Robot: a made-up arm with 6 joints. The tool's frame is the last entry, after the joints.
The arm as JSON. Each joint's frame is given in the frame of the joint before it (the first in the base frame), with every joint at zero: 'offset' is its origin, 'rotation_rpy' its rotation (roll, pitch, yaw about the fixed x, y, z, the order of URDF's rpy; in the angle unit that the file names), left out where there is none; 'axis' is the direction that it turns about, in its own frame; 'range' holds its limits. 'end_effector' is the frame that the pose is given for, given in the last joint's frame.
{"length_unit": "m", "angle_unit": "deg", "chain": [
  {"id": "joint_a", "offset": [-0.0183, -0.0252, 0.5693], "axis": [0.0, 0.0, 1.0], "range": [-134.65, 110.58]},
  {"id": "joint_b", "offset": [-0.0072, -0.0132, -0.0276], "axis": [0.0, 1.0, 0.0], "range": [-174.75, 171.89]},
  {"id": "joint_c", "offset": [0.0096, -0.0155, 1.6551], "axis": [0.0, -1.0, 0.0], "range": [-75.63, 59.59]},
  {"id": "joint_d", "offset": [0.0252, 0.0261, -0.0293], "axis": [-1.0, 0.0, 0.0], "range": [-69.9, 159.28]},
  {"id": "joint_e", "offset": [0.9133, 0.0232, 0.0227], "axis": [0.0, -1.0, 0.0], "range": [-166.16, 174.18]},
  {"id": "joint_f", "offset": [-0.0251, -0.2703, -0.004], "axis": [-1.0, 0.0, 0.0], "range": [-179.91, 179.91]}
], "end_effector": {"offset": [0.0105, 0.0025, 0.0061]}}
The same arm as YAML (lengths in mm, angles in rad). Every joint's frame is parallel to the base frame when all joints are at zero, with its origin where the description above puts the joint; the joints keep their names.
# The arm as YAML. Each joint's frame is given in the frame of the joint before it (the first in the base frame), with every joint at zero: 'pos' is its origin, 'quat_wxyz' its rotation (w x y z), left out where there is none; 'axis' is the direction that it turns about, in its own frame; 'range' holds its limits. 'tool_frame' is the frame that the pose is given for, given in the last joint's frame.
length_unit: mm
angle_unit: rad
joints:
  - joint: joint_a
    pos: [-18.3, -25.2, 569.3]
    axis: "+z"
    range: [-2.3501, 1.93]
  - joint: joint_b
    pos: [-7.2, -13.2, -27.6]
    axis: "+y"
    range: [-3.05, 3.0]
  - joint: joint_c
    pos: [9.6, -15.5, 1655.1]
    axis: "-y"
    range: [-1.32, 1.04]
  - joint: joint_d
    pos: [25.2, 26.1, -29.3]
    axis: "-x"
    range: [-1.22, 2.78]
  - joint: joint_e
    pos: [913.3, 23.2, 22.7]
    axis: "-y"
    range: [-2.9, 3.04]
  - joint: joint_f
    pos: [-25.1, -270.3, -4.0]
    axis: "-x"
    range: [-3.14, 3.14]
tool_frame:
  pos: [10.5, 2.5, 6.1]

